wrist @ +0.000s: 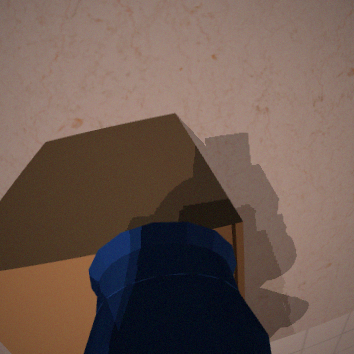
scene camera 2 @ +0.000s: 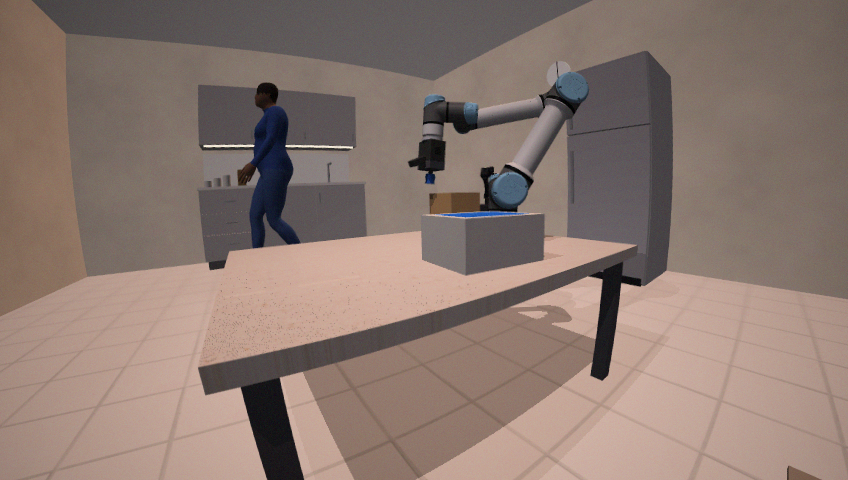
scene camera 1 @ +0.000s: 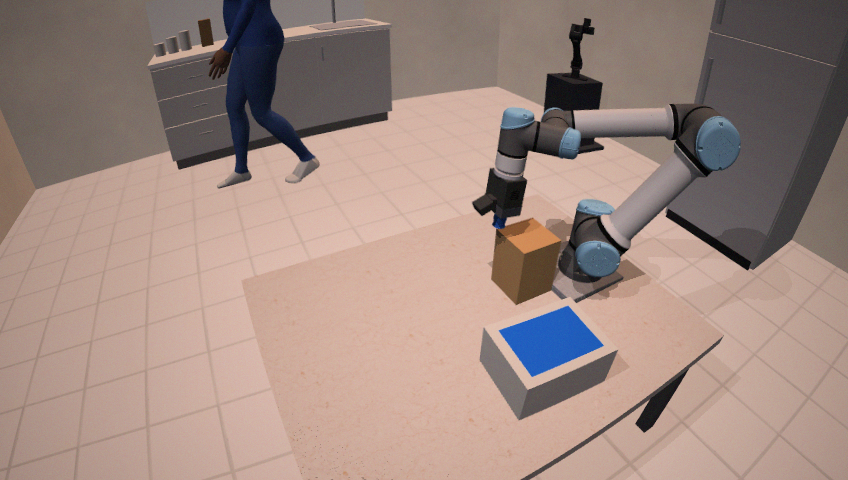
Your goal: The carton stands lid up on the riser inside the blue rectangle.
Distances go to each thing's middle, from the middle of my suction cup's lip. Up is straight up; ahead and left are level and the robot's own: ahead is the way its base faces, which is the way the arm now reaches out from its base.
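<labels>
Grey riser [scene camera 2: 468,243]: 33 cm to the left of my suction cup, 5 cm ahead of it and 17 cm below it. With respect to the brown carton [scene camera 1: 525,257], my suction cup is 3 cm to the right of it, 8 cm past it and 14 cm above it. Going by their middles, the carton is the nearest to my suction cup of the things named here.
</labels>
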